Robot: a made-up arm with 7 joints. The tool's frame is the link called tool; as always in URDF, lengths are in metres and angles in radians. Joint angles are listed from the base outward.
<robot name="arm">
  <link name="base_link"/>
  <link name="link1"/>
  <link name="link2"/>
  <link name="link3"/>
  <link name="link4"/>
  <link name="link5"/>
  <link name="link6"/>
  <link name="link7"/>
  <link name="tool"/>
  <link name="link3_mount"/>
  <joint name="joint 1" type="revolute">
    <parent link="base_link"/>
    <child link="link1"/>
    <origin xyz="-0.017 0.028 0.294" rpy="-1.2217 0 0"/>
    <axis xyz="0 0 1"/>
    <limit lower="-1.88" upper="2"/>
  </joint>
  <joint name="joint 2" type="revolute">
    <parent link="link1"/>
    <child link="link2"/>
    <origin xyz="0.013 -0.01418 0.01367" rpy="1.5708 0 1.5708"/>
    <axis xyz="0 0 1"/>
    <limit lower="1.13" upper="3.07"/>
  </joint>
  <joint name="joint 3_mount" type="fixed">
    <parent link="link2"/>
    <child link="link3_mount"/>
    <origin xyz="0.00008 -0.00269 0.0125"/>
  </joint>
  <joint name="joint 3" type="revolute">
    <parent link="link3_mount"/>
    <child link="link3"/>
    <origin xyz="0.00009 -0.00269 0.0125" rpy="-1.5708 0 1.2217"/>
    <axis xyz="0 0 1"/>
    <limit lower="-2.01" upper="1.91"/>
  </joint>
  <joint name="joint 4" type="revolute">
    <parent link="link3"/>
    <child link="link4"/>
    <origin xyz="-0.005 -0.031 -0.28" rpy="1.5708 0 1.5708"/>
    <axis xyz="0 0 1"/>
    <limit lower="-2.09" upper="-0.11"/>
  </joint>
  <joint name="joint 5" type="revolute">
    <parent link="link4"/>
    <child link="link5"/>
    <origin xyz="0.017 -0.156 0.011" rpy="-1.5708 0 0"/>
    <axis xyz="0 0 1"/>
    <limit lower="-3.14" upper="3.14"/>
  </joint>
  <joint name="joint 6" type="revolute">
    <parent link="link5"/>
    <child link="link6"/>
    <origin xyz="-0.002 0.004 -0.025" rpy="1.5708 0 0"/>
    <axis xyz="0 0 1"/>
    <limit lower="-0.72" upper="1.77"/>
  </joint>
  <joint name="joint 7" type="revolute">
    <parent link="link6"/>
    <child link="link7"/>
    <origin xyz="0.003 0.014 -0.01" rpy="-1.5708 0 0"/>
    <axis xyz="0 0 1"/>
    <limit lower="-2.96" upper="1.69"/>
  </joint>
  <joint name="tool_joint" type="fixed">
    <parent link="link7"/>
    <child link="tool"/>
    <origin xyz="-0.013 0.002 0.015" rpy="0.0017 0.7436 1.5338"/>
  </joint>
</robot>
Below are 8 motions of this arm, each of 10 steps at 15 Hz.
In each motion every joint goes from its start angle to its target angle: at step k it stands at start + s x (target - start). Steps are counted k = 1, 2, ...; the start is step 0. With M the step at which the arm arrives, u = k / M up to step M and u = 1 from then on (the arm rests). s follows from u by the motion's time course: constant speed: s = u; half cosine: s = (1 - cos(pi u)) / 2; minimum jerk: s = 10 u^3 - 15 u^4 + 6 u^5.
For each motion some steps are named. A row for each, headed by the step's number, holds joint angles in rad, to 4 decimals.
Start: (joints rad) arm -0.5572 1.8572 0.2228 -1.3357 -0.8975 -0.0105 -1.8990
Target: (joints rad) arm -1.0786 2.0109 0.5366 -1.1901 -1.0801 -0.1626 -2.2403
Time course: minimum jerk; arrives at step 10
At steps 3, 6, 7, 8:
3: -0.6422 1.8823 0.2740 -1.3120 -0.9273 -0.0353 -1.9547
6: -0.9131 1.9621 0.4370 -1.2363 -1.0221 -0.1143 -2.1320
7: -0.9936 1.9858 0.4854 -1.2138 -1.0503 -0.1378 -2.1846
8: -1.0484 2.0020 0.5184 -1.1985 -1.0695 -0.1538 -2.2205

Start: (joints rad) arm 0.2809 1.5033 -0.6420 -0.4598 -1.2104 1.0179 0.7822
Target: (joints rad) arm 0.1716 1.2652 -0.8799 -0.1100 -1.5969 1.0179 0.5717
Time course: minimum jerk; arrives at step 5
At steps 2, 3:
2: 0.2462 1.4277 -0.7175 -0.3488 -1.3331 1.0179 0.7154
3: 0.2063 1.3408 -0.8044 -0.2210 -1.4742 1.0179 0.6385

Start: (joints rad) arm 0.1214 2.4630 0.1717 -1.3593 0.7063 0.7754 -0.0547
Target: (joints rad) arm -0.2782 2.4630 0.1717 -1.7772 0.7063 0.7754 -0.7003
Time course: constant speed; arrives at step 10
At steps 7, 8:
7: -0.1583 2.4630 0.1717 -1.6518 0.7063 0.7754 -0.5066
8: -0.1983 2.4630 0.1717 -1.6936 0.7063 0.7754 -0.5712

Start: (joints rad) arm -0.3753 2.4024 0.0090 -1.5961 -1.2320 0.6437 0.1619
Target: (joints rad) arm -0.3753 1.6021 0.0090 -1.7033 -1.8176 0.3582 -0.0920
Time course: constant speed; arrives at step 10
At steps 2, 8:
2: -0.3753 2.2423 0.0090 -1.6175 -1.3491 0.5866 0.1111
8: -0.3753 1.7622 0.0090 -1.6819 -1.7005 0.4153 -0.0412

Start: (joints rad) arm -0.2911 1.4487 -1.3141 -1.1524 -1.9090 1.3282 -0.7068
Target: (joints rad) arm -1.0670 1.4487 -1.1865 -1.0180 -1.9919 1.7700 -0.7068
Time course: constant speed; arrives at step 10
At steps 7, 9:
7: -0.8342 1.4487 -1.2248 -1.0583 -1.9670 1.6375 -0.7068
9: -0.9894 1.4487 -1.1993 -1.0314 -1.9836 1.7258 -0.7068

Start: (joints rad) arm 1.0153 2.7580 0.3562 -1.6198 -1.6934 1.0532 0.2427
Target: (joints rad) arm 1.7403 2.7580 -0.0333 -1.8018 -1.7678 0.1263 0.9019
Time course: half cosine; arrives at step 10
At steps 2, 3, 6, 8, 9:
2: 1.0845 2.7580 0.3190 -1.6372 -1.7005 0.9647 0.3056
3: 1.1647 2.7580 0.2759 -1.6573 -1.7087 0.8622 0.3786
6: 1.4898 2.7580 0.1013 -1.7389 -1.7421 0.4465 0.6742
8: 1.6711 2.7580 0.0039 -1.7844 -1.7607 0.2148 0.8390
9: 1.7226 2.7580 -0.0238 -1.7973 -1.7660 0.1490 0.8858

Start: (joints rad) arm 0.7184 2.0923 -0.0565 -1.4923 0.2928 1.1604 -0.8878
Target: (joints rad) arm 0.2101 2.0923 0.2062 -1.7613 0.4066 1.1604 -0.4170
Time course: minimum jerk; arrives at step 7
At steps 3, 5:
3: 0.5314 2.0923 0.0401 -1.5913 0.3347 1.1604 -0.7146
5: 0.2837 2.0923 0.1682 -1.7224 0.3901 1.1604 -0.4851

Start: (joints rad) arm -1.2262 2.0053 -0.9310 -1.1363 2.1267 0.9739 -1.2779
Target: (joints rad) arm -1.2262 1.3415 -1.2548 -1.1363 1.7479 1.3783 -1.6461
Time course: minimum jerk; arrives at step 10
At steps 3, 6, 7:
3: -1.2262 1.8970 -0.9838 -1.1363 2.0649 1.0398 -1.3379
6: -1.2262 1.5522 -1.1520 -1.1363 1.8681 1.2499 -1.5292
7: -1.2262 1.4498 -1.2020 -1.1363 1.8097 1.3124 -1.5861

